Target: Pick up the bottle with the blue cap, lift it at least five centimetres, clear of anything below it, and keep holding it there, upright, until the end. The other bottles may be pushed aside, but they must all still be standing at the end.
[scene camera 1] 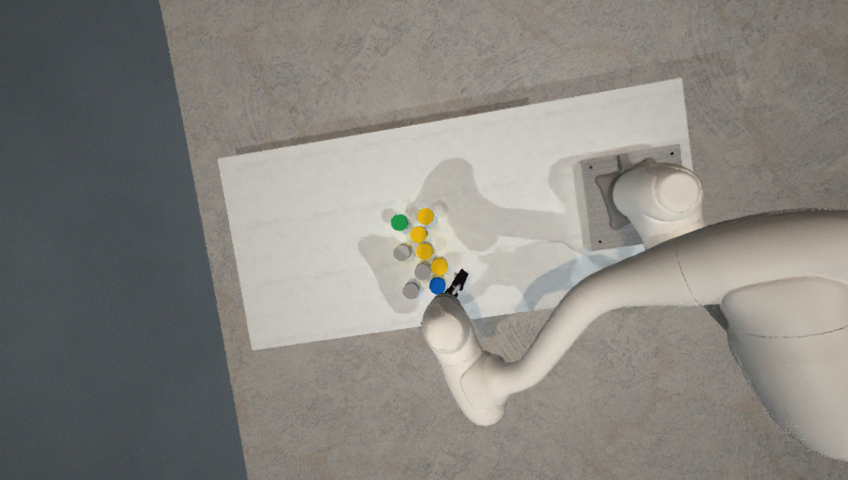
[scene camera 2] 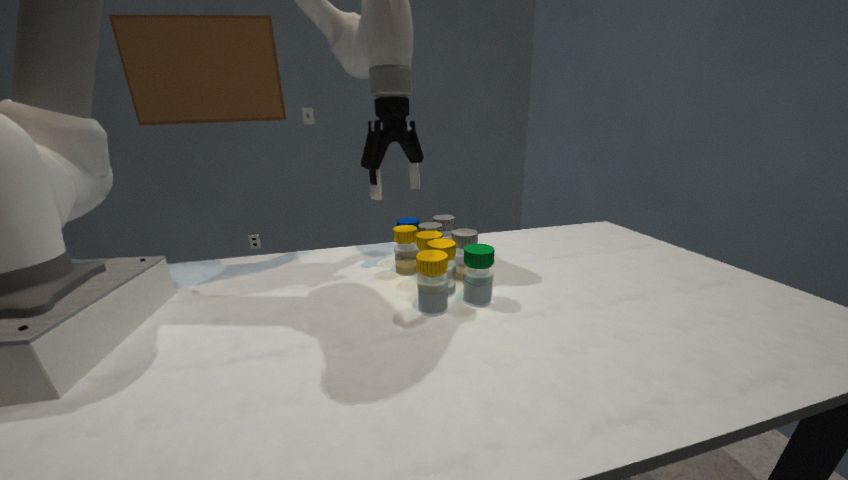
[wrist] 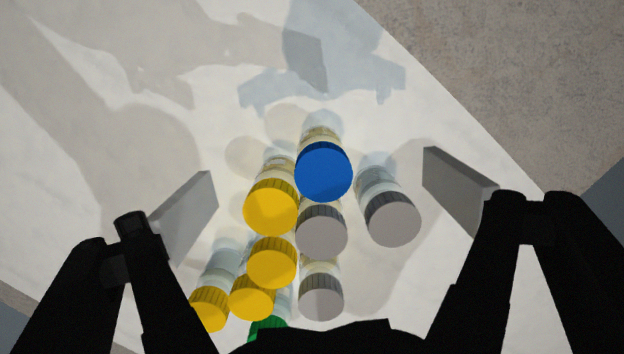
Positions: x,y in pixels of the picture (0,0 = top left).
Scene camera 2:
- my gripper: 397,193
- yellow-capped bottle: 405,250
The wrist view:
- my gripper: 317,177
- yellow-capped bottle: 271,208
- grey-capped bottle: 392,220
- blue-capped bottle: 323,173
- grey-capped bottle: 320,298
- grey-capped bottle: 320,234
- yellow-capped bottle: 272,264
